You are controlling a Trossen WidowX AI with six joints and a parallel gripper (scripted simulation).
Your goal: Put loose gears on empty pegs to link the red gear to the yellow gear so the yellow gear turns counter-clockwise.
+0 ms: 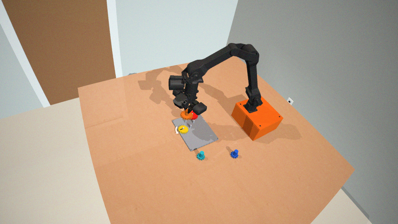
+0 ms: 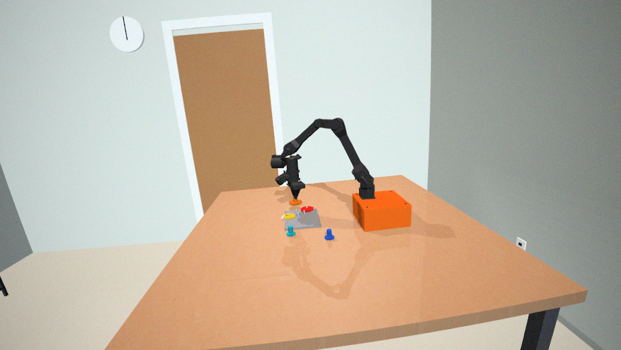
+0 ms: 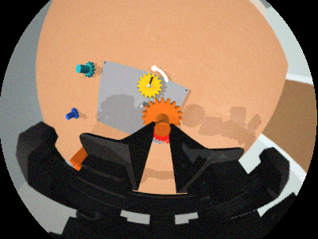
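The yellow gear is 7 cm below my gripper tip, 4 cm to the left of it and 3 cm ahead of it. Round my gripper tip: orange gear: 1 cm below; red gear: 7 cm below, 5 cm behind, 3 cm to the right; teal gear: 22 cm to the left, 7 cm below, 2 cm ahead.
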